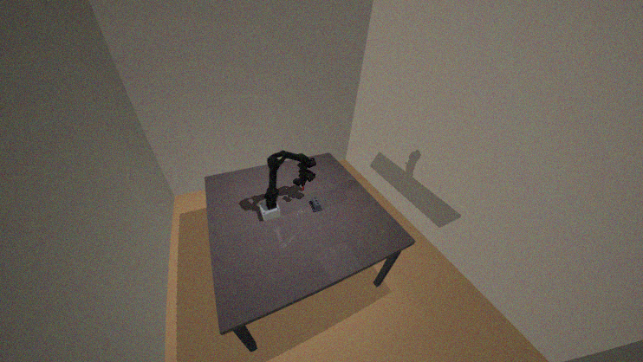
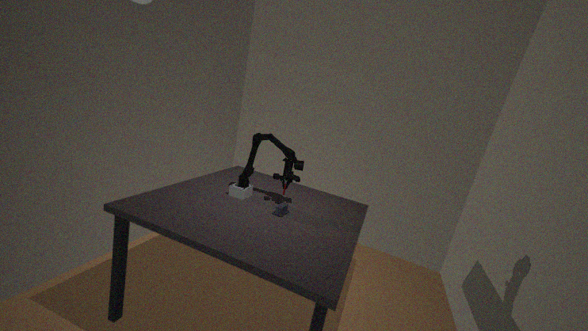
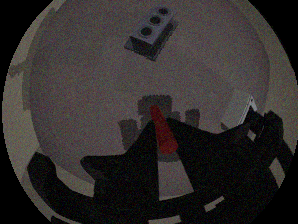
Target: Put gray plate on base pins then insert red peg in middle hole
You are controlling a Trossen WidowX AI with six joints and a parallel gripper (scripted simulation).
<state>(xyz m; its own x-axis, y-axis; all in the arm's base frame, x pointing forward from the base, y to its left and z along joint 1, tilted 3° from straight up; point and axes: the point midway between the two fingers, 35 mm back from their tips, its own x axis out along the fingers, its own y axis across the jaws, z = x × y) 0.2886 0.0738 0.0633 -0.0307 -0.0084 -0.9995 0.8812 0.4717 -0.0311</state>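
The gray plate lies 14 cm to the right of my gripper tip, 7 cm below it and 5 cm ahead of it. From my gripper tip the other things lie so: red peg: right at my gripper tip.
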